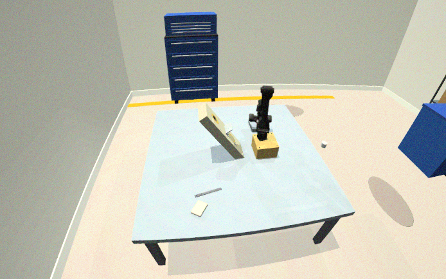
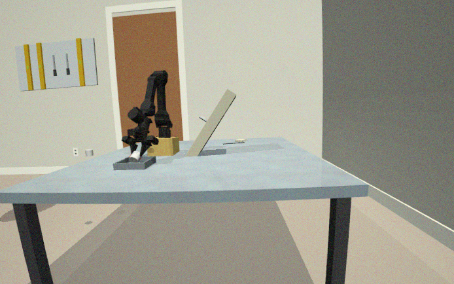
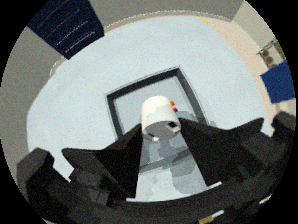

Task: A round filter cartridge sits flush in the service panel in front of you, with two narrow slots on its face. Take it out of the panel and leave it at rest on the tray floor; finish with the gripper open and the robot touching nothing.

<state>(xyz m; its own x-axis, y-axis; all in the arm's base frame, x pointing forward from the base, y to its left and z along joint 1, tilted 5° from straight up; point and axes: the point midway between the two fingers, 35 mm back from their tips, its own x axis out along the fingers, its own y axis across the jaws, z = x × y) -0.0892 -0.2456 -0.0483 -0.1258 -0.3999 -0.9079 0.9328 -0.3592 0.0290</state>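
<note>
The white round filter cartridge is right at my gripper tip. The rest, counted from my gripper tip: dark grey tray (1 cm to the right, 4 cm below); white pad (64 cm ahead, 67 cm to the left, 4 cm below).
</note>
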